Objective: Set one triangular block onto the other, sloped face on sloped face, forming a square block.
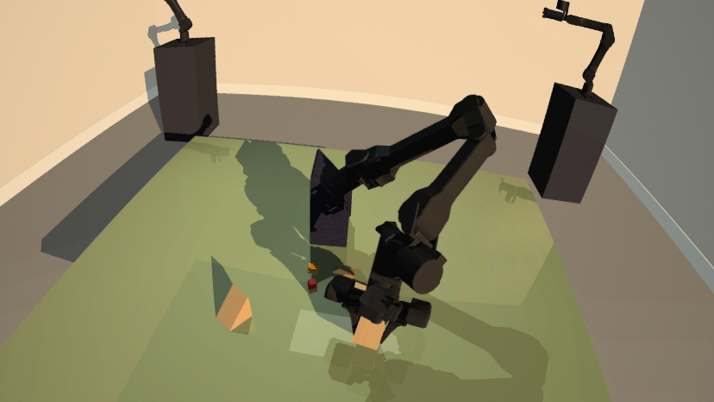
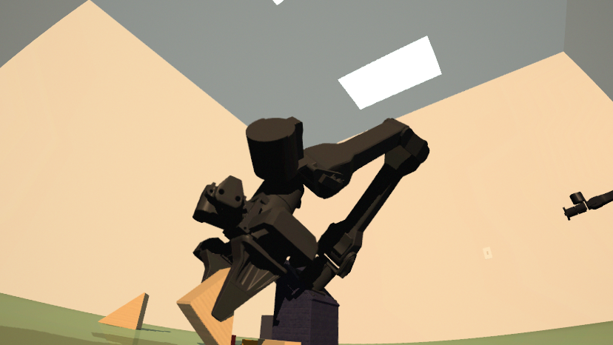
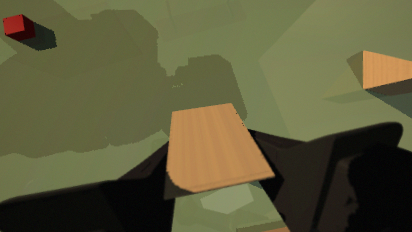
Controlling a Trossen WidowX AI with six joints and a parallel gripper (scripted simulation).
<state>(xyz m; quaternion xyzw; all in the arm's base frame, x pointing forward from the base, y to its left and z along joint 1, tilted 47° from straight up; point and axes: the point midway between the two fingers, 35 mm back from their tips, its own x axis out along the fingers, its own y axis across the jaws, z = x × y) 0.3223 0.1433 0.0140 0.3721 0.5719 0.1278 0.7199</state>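
The brown block lies 200 mm behind my gripper tip, 60 mm to the right of it and 30 mm below it. The rest, counted from my gripper tip: orange cube 200 mm behind, 130 mm to the right, 30 mm below.
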